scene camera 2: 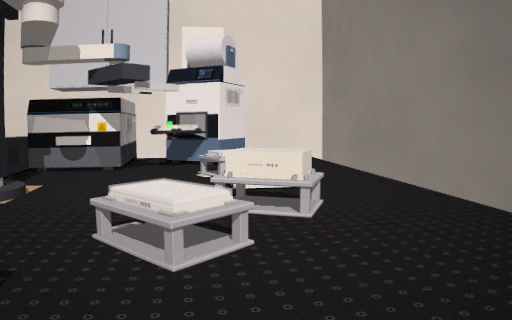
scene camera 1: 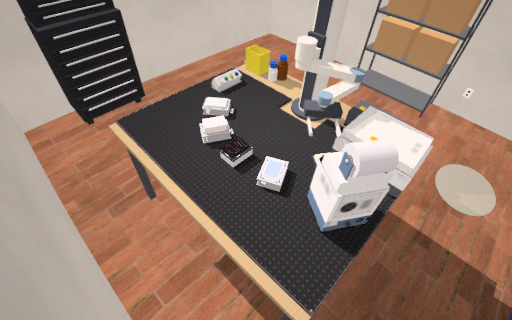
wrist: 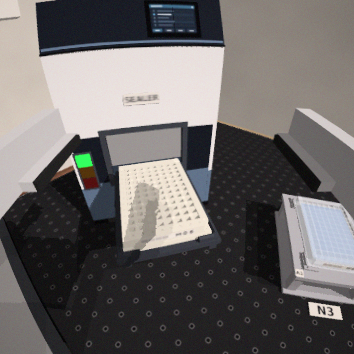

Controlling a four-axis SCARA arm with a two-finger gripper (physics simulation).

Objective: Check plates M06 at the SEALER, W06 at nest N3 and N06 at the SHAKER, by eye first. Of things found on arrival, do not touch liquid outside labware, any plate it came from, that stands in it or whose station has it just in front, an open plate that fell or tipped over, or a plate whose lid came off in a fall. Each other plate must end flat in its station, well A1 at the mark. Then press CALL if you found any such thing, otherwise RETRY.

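Frame: origin at the arm's base, x ahead, y left, z up, level; metres.
Where they show: gripper, fingertip midpoint: [scene camera 2: 163, 89] [scene camera 1: 325, 135] [wrist: 176, 122].
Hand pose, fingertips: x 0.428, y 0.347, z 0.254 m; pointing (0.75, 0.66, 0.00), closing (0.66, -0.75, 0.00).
After its pixels a point has its place.
The sealer [scene camera 1: 345, 200] @[x 0.676, y 0.604, z 0.253 m] [scene camera 2: 200, 107] @[x 0.544, y 0.465, z 0.203 m] [wrist: 135, 75] @[x 0.511, y 0.487, z 0.254 m] has a green light lit. A cream plate [scene camera 2: 184, 127] @[x 0.491, y 0.375, z 0.138 m] [wrist: 170, 205] @[x 0.458, y 0.382, z 0.145 m] lies on its extended tray, a shadow across its wells; its label is too blurred to read. A plate with a pale blue top [scene camera 1: 275, 169] @[x 0.623, y 0.232, z 0.073 m] [wrist: 330, 235] @[x 0.615, y 0.218, z 0.072 m] sits on nest N3 [scene camera 1: 269, 187] @[x 0.692, y 0.261, z 0.018 m] [wrist: 295, 282] @[x 0.536, y 0.233, z 0.039 m], right of the sealer in the wrist view; an A1 mark shows at the nest's near left corner. No spilled liquid is visible around either. My gripper [scene camera 1: 324, 134] @[x 0.428, y 0.347, z 0.254 m] [scene camera 2: 160, 90] @[x 0.428, y 0.347, z 0.254 m] [wrist: 176, 122] @[x 0.428, y 0.347, z 0.254 m] is open and empty, above and in front of the sealer tray. I cannot identify the SHAKER or N06.
A dark-topped block with reddish marks [scene camera 1: 236, 150] @[x 0.679, y 0.011, z 0.083 m], a nest with a tall cream plate [scene camera 1: 215, 126] @[x 0.651, y -0.189, z 0.106 m] [scene camera 2: 268, 164] @[x 0.619, y -0.264, z 0.088 m] and one with a low plate [scene camera 1: 216, 104] @[x 0.492, y -0.375, z 0.079 m] [scene camera 2: 170, 194] @[x 0.476, y -0.450, z 0.079 m] stand beyond N3. A button box [scene camera 1: 227, 80] @[x 0.239, y -0.559, z 0.076 m], yellow bin [scene camera 1: 257, 60] @[x -0.065, y -0.559, z 0.120 m], bottles [scene camera 1: 282, 69] @[x -0.143, y -0.373, z 0.093 m] and a large white machine [scene camera 1: 390, 137] @[x 0.176, y 0.567, z 0.233 m] are also there.
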